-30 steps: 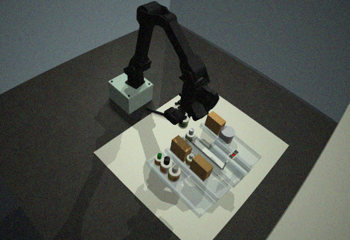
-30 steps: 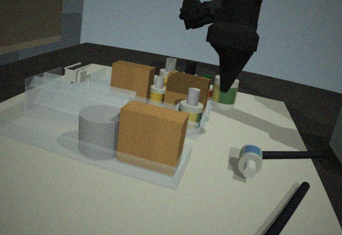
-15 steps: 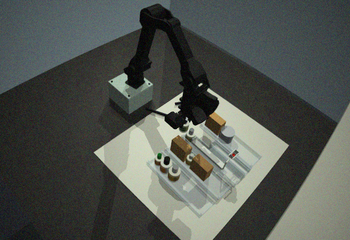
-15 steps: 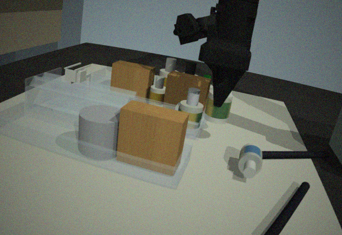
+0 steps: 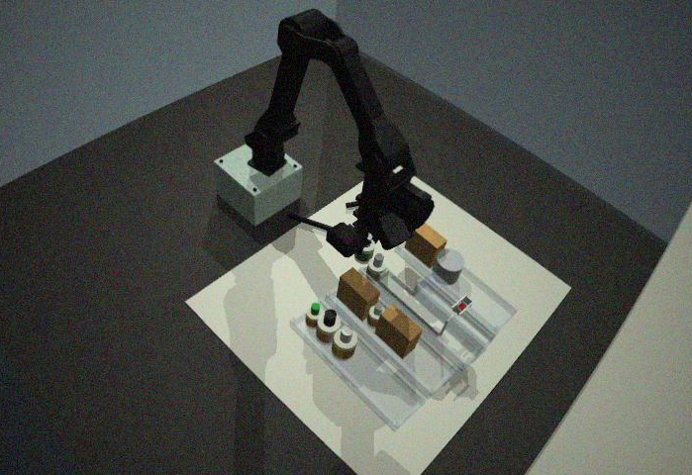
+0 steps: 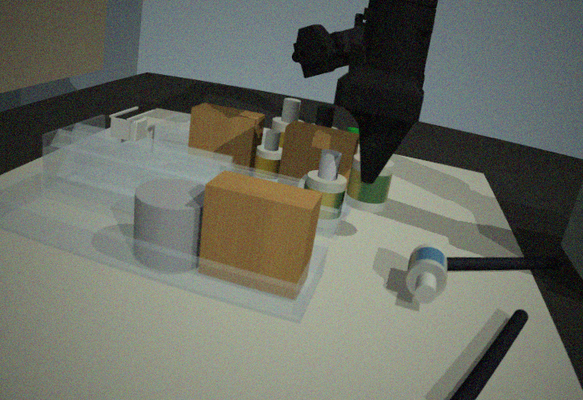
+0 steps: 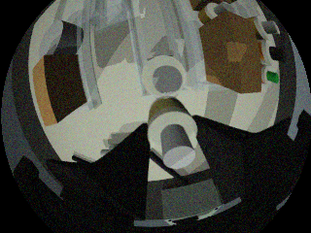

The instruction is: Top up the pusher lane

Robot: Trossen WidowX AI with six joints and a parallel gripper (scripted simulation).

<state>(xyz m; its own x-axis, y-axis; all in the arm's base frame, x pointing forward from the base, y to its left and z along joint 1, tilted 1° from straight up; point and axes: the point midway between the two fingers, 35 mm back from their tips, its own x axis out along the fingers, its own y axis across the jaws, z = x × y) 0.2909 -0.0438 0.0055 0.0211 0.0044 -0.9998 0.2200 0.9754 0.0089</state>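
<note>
The clear sprung lane is 190 mm ahead of my gripper tip, 20 mm to the right of it and 40 mm below it. Also, from my gripper tip: white pusher bar (150 mm ahead, 10 mm below); then red marker (230 mm ahead, 10 mm to the right, 10 mm above); then grey cylinder (150 mm ahead, 90 mm to the left, 30 mm below).
</note>
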